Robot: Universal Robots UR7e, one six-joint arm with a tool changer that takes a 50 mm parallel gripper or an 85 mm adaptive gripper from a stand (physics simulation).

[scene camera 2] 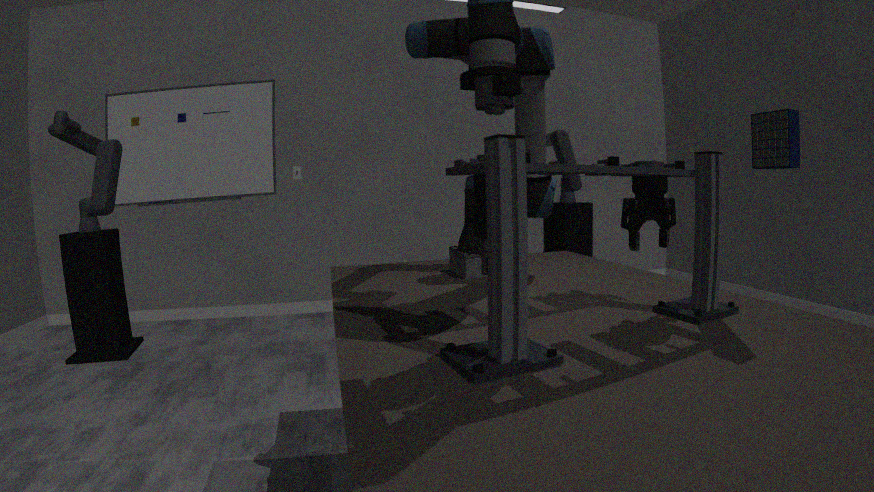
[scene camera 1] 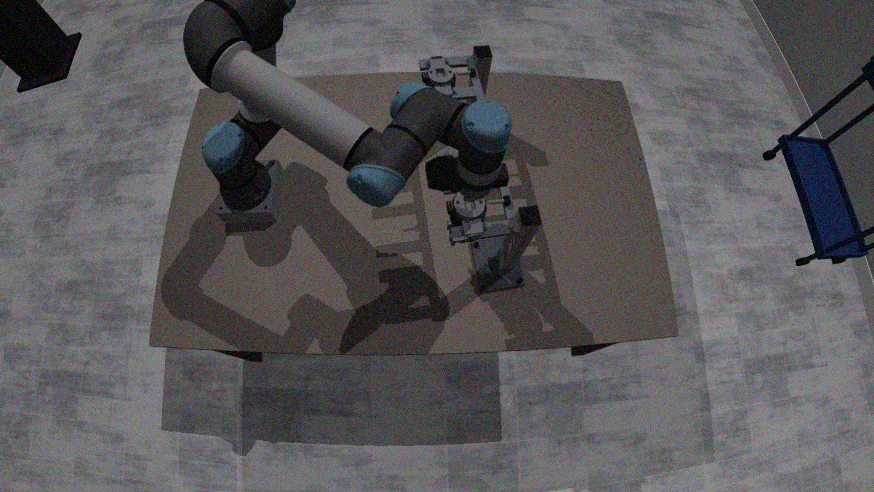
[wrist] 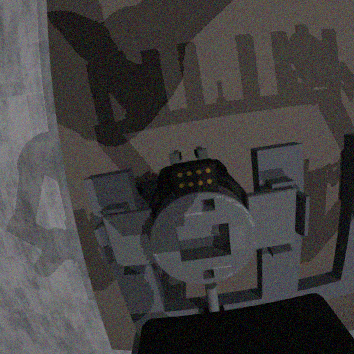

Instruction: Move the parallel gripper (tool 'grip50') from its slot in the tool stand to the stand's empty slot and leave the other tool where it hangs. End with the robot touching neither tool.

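Places are measured from the arm's base along level axes (x ahead, y left, z up), in millimetres.
Pixels of known places: hand, tool point: (scene camera 2: pixel 494 107); arm's base, link origin: (scene camera 1: pixel 246 186).
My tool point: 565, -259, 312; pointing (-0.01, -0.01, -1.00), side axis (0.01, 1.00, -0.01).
Note:
Ahead of a thing's pixels: the offset from my tool point to its top centre, as dx, dy, dz. "spot": to the spot under its first point. Level surfaces: height alone.
The parallel gripper (wrist: pixel 187 154) hangs in the end slot nearest scene camera 1; its round silver coupling plate {spot: +0, +0, -90} (scene camera 1: pixel 469 205) (wrist: pixel 165 240) faces up. Its two fingertips show apart in the wrist view, with nothing seen between them. The arm's bare tool flange (scene camera 2: pixel 494 102) is above this slot, separated from the coupling plate by a gap. The adaptive gripper (scene camera 2: pixel 649 189) hangs in the far end slot, its round plate {spot: +2, +372, -91} (scene camera 1: pixel 440 72) on top. The stand's middle slot is mostly hidden by the arm in scene camera 1; no tool shows hanging there in scene camera 2.
The stand's near post {spot: +133, -64, -219} (scene camera 2: pixel 506 256) and far post {spot: +127, +389, -214} (scene camera 2: pixel 707 232) rise from the brown table {dz -378} (scene camera 1: pixel 599 201). The arm's wrist (scene camera 1: pixel 486 125) reaches over the stand's rail. A blue cart (scene camera 1: pixel 822 195) stands on the floor at the right, away from the table.

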